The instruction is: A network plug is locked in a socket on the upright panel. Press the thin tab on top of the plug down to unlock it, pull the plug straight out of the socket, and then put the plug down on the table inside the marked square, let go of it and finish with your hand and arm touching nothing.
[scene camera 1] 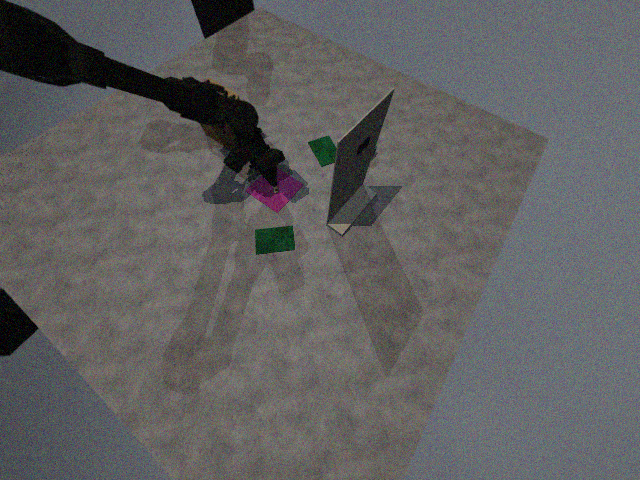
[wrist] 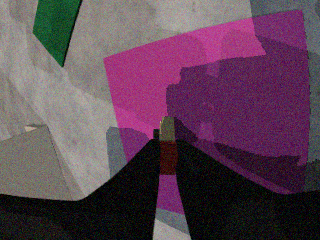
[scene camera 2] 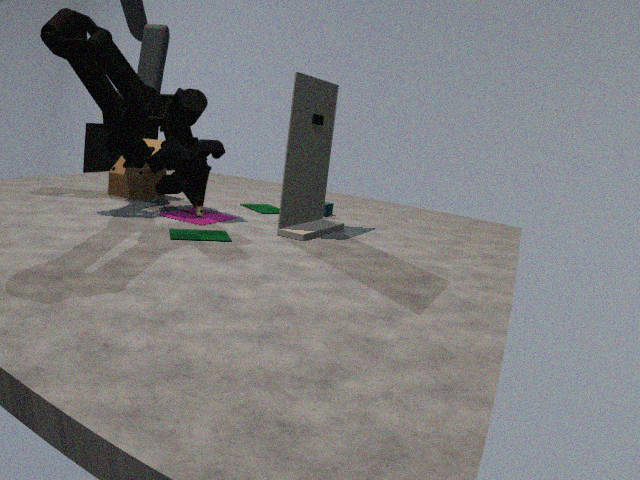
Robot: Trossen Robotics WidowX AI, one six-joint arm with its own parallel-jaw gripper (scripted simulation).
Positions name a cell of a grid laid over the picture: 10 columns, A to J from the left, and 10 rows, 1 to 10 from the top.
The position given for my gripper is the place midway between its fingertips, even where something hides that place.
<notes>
I see my gripper (scene camera 2: D5), a network plug (wrist: F6), a green patch (scene camera 1: E6) and a magenta marked square (scene camera 1: E4).
My gripper shows as well in scene camera 1 (scene camera 1: E4) and in the wrist view (wrist: F7). The magenta marked square also shows in the wrist view (wrist: H4).
</notes>
